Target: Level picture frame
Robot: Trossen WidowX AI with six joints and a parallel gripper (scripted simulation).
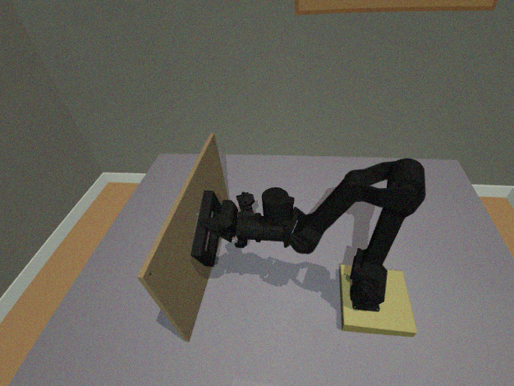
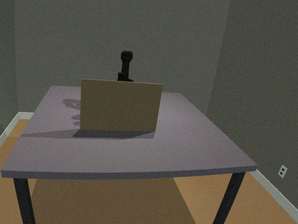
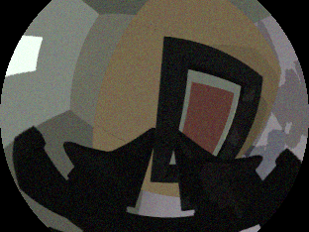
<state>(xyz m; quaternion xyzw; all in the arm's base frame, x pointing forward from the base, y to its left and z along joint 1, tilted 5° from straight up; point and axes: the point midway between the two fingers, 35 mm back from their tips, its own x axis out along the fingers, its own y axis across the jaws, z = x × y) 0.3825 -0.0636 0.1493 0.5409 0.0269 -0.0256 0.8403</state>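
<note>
Now: the black picture frame 10 mm ahead of my gripper tip, 20 mm to the right of it and 50 mm below it. From my gripper tip the other things lie so: tan wall board: 20 mm ahead, 20 mm to the right, 50 mm below.
</note>
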